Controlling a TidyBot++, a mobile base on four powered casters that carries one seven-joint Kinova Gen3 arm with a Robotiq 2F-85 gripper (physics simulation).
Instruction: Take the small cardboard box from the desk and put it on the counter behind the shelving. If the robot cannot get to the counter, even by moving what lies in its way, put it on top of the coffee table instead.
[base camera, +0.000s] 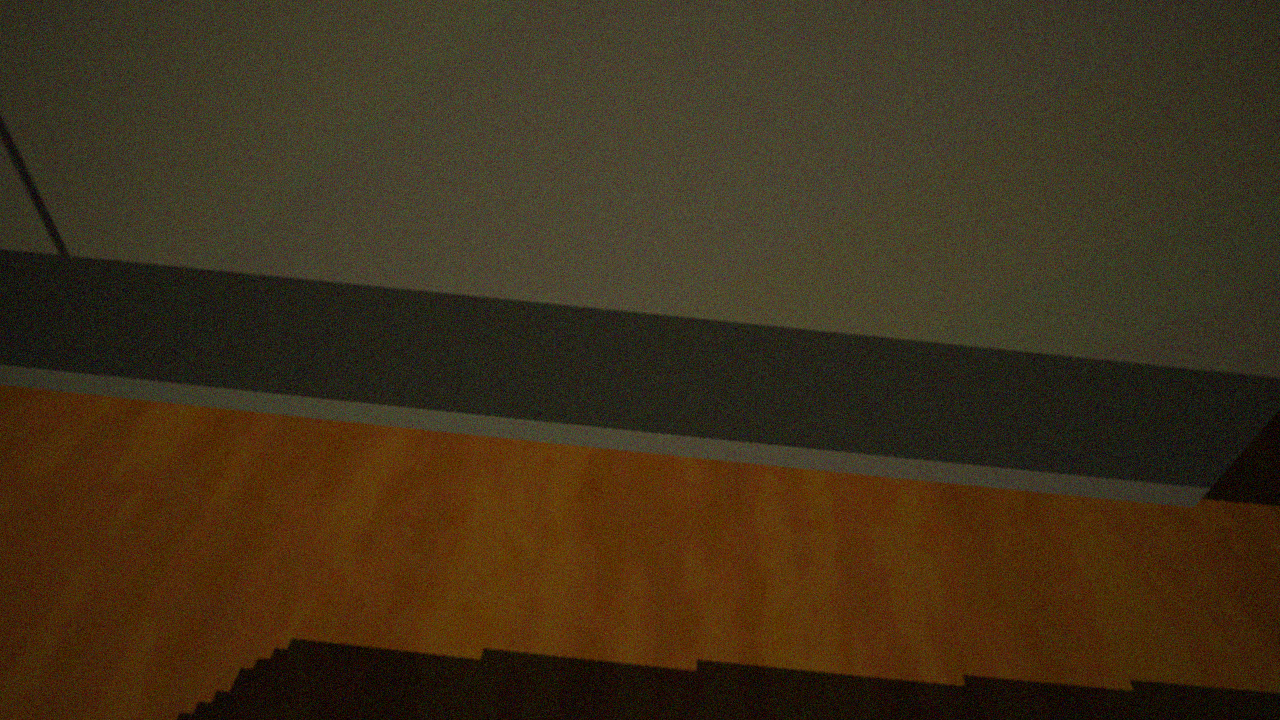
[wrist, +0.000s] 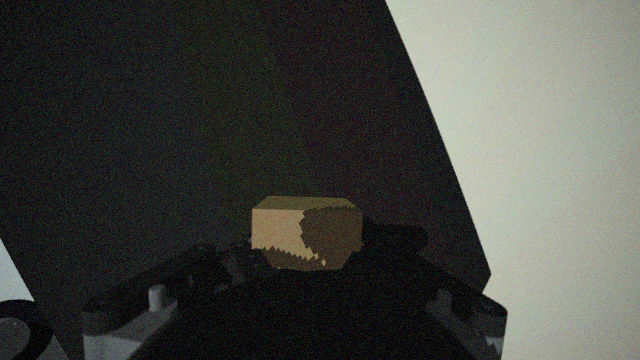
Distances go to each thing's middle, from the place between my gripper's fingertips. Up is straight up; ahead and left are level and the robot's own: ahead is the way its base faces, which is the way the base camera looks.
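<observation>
Relative to the small cardboard box (wrist: 301, 233), my hand is 20 mm past it, 10 mm to the left of it and 20 mm below it.
</observation>
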